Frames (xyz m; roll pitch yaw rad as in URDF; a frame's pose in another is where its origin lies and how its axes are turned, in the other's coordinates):
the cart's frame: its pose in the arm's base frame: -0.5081 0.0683 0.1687 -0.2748 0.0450 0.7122
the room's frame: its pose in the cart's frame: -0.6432 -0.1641 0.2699 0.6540 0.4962 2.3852
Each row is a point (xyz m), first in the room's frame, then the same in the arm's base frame.
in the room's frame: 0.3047 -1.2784 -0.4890
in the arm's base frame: -0.4367 0.0112 -0.7431
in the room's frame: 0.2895 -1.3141 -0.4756
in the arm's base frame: -0.4159 0.0457 -0.7510
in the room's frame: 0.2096 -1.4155 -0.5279
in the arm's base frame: -0.2876 0.0784 -0.7945
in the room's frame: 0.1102 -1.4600 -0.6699
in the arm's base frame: -0.1274 0.0080 -0.8319
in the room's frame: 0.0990 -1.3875 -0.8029
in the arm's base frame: -0.0893 -0.1387 -0.8412
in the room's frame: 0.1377 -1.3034 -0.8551
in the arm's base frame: -0.1315 -0.2360 -0.8341
